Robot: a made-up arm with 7 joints. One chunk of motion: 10 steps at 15 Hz.
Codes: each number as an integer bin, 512 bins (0 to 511) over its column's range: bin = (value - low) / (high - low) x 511, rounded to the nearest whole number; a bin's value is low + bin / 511 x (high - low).
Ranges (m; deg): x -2.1..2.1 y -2.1..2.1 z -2.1..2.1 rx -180..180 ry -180..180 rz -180..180
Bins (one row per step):
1: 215 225 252 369 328 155
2: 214 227 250 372 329 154
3: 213 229 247 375 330 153
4: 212 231 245 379 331 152
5: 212 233 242 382 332 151
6: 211 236 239 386 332 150
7: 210 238 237 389 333 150
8: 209 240 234 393 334 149
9: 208 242 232 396 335 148
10: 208 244 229 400 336 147
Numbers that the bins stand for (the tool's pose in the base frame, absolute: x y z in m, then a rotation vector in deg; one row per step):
1: -0.3329 -0.2507 -0.0288 79.96 51.08 -70.80
2: -0.3411 -0.2342 -0.0452 82.07 51.78 -71.51
3: -0.3493 -0.2178 -0.0699 84.19 52.49 -72.21
4: -0.3575 -0.2014 -0.0863 87.01 53.19 -72.92
5: -0.3575 -0.1849 -0.1110 89.12 53.89 -73.62
6: -0.3658 -0.1603 -0.1356 91.94 53.89 -74.32
7: -0.3740 -0.1438 -0.1521 94.05 54.60 -74.32
8: -0.3822 -0.1274 -0.1767 96.87 55.30 -75.03
9: -0.3904 -0.1110 -0.1932 98.98 56.01 -75.73
10: -0.3904 -0.0945 -0.2178 101.80 56.71 -76.44

